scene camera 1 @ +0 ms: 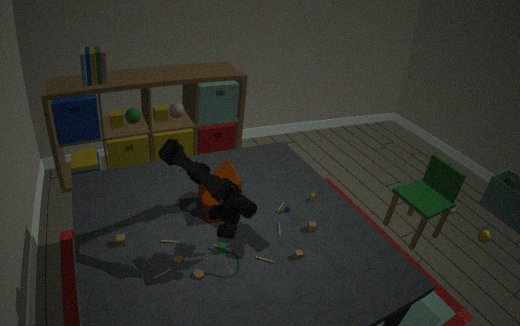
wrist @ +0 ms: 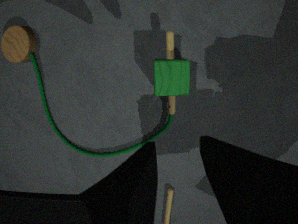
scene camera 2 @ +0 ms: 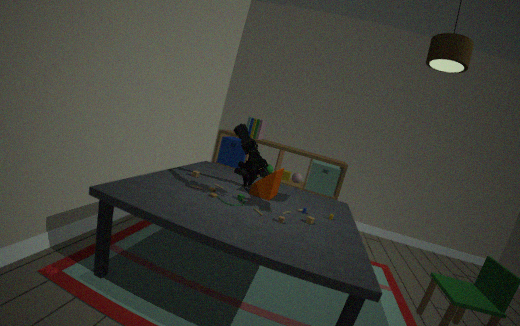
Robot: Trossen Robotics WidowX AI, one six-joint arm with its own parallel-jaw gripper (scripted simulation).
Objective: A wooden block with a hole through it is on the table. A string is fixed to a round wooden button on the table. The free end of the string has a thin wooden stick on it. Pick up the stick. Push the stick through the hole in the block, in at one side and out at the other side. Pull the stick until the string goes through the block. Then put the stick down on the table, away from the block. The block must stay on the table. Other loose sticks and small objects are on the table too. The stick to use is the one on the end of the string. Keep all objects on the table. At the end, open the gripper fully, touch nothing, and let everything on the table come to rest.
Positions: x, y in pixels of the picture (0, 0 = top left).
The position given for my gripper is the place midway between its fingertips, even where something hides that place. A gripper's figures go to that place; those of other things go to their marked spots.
Scene:
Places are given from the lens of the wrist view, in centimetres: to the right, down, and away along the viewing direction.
my gripper [wrist: 177, 146]: 2, 2, 10
green block [wrist: 171, 76]: 2, -3, 14

